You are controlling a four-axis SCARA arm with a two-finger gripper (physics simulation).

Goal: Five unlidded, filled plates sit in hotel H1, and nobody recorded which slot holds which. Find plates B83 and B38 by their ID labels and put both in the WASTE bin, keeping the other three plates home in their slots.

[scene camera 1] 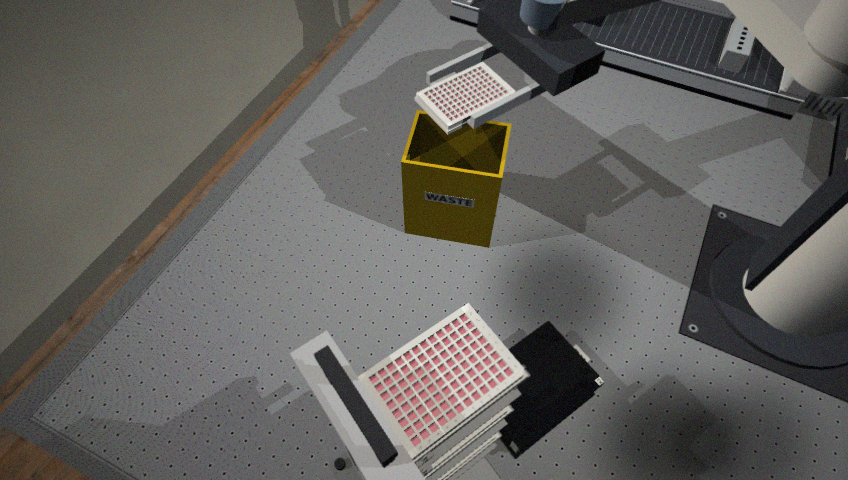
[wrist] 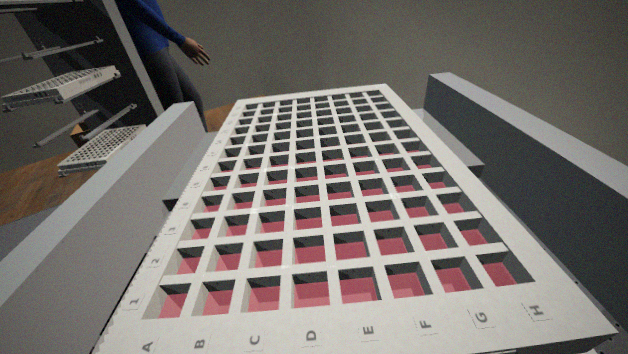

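Pixels of known places: gripper, fingertip midpoint: [scene camera 1: 449, 100] [wrist: 313, 109]; arm's base at its link origin: [scene camera 1: 783, 301].
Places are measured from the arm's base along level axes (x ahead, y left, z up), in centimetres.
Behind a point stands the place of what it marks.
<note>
My gripper [scene camera 1: 450, 99] {y 11.2, x 60.0, z 30.8 cm} [wrist: 313, 109] {y 11.2, x 60.0, z 30.8 cm} is shut on a white plate [scene camera 1: 470, 92] {y 8.0, x 58.0, z 30.5 cm} [wrist: 305, 192] {y 7.1, x 57.1, z 30.4 cm} with pink-filled wells, one finger along each long side. The plate is level and unlidded; its ID label does not show. In scene camera 1 it hangs above the back rim of the yellow WASTE bin [scene camera 1: 449, 217] {y 15.5, x 57.0, z 8.7 cm}. The part of the bin's inside that shows holds no plate. Hotel H1 [scene camera 1: 305, 352] {y 56.7, x 52.1, z 44.4 cm} stands at the bottom, with a pink-filled plate [scene camera 1: 443, 377] {y 52.2, x 41.8, z 40.1 cm} on top and more plate edges below it. At the wrist view's upper left, two plates [wrist: 87, 82] {y 49.2, x 45.2, z 28.7 cm} [wrist: 102, 147] {y 50.9, x 41.7, z 18.6 cm} sit in a dark rack.
A black flat device [scene camera 1: 550, 380] {y 34.7, x 31.5, z 7.3 cm} lies right of the hotel. The arm's base plate [scene camera 1: 705, 285] {y 3.8, x 12.8, z 1.3 cm} is at the right. A long dark ribbed unit [scene camera 1: 672, 44] {y -52.3, x 33.1, z 6.2 cm} lies at the back. A person in blue [wrist: 145, 25] stands beyond the rack in the wrist view.
</note>
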